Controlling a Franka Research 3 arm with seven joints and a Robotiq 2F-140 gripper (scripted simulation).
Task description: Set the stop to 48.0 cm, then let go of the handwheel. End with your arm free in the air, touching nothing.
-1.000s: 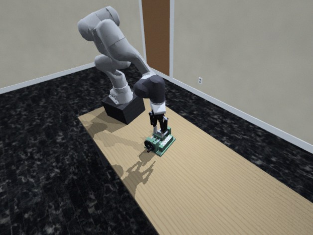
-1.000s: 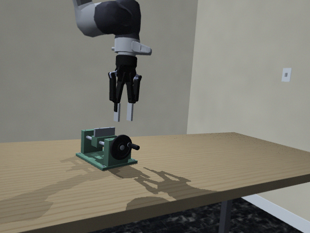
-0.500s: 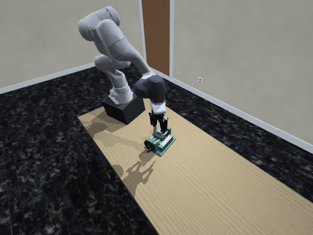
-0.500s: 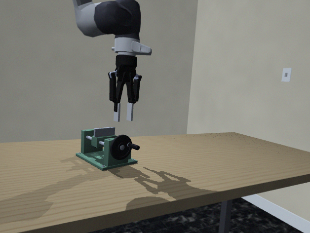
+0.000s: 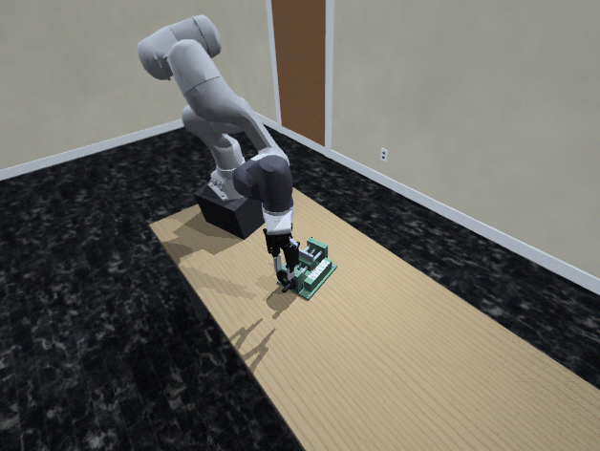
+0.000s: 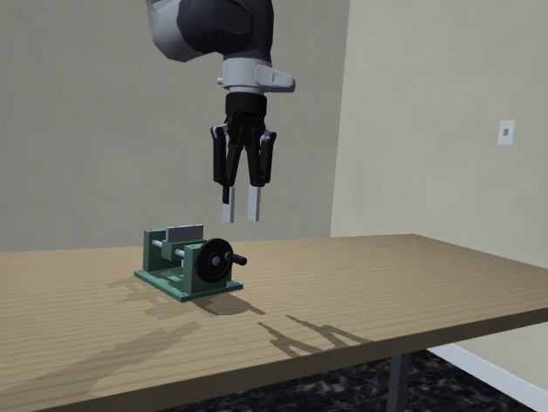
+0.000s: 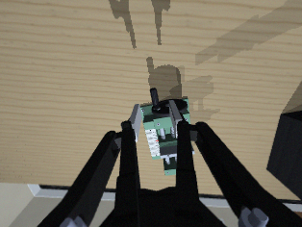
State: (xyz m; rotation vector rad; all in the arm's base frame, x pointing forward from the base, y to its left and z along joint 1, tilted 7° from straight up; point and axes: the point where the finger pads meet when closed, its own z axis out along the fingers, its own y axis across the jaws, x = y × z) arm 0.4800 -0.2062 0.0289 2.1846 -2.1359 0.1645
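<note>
My gripper is now 1 cm past the black handwheel, 2 cm to the right of it and 11 cm above it. From my hand the other things lie so: stop block: 3 cm behind, 14 cm to the left, 10 cm below.
</note>
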